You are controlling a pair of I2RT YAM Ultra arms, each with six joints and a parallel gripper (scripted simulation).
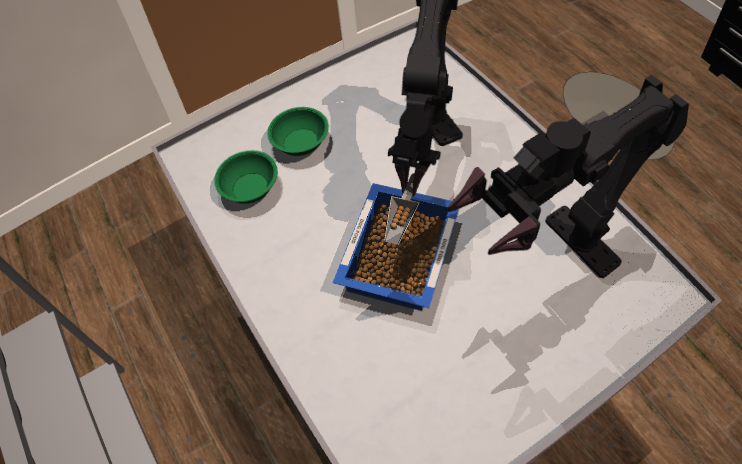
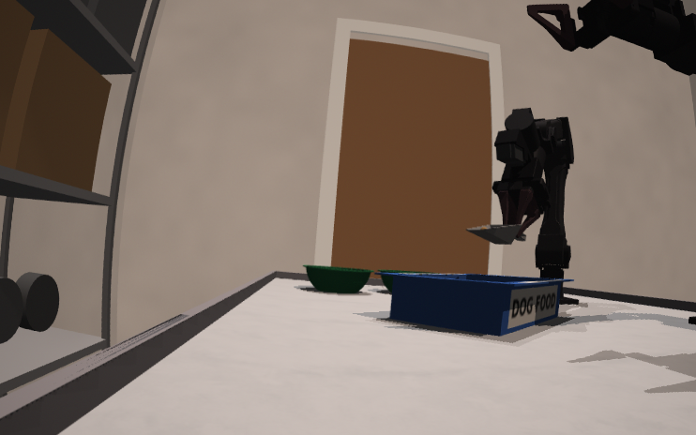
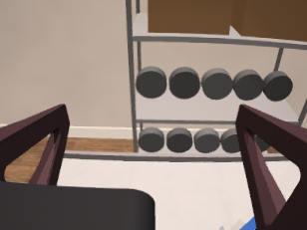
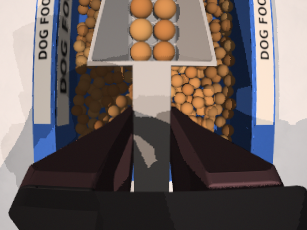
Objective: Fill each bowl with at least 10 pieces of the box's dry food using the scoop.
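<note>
Now: the grey scoop 4 cm ahead of my right hand, 2 cm to the left of it and 1 cm below it.
</note>
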